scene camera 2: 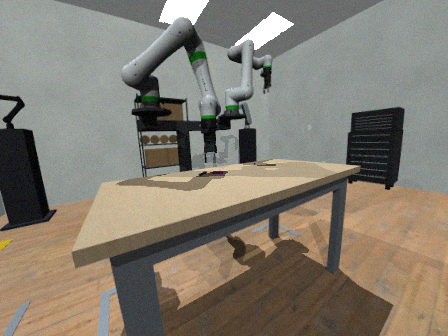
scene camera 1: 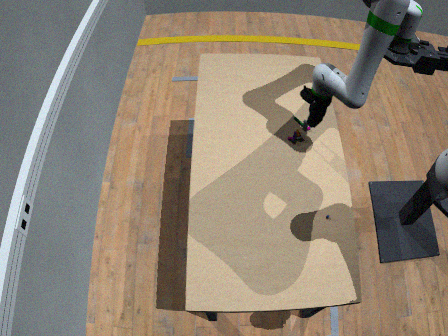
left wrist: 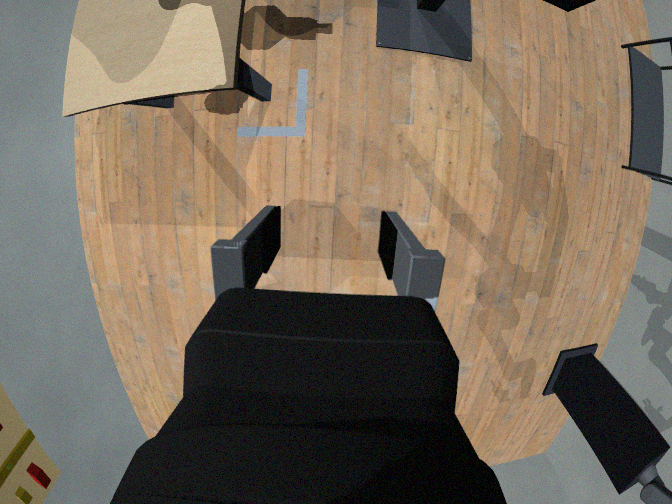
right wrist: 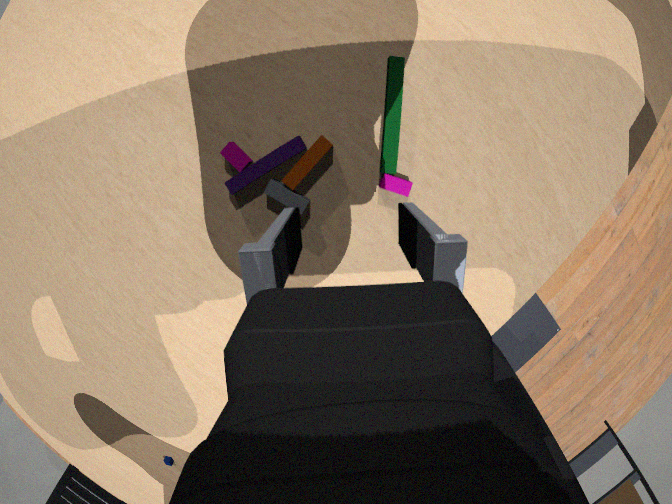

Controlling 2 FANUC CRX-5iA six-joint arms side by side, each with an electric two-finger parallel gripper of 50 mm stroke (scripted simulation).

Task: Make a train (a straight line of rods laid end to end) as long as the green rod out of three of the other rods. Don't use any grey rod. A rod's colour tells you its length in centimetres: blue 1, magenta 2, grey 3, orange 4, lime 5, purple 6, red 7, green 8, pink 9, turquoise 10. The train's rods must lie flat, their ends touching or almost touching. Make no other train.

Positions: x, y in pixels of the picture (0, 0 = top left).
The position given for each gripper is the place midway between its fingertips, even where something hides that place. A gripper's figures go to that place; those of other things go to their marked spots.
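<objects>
A green rod point(right wrist: 395, 66) is 22 cm from the lens, a purple rod point(right wrist: 296, 145) is 22 cm from the lens, and a grey rod point(right wrist: 275, 189) is 22 cm from the lens as well. An orange rod point(right wrist: 322, 145) sits 21 cm from the lens, while the right gripper point(right wrist: 349, 225) is 17 cm from the lens.
</objects>
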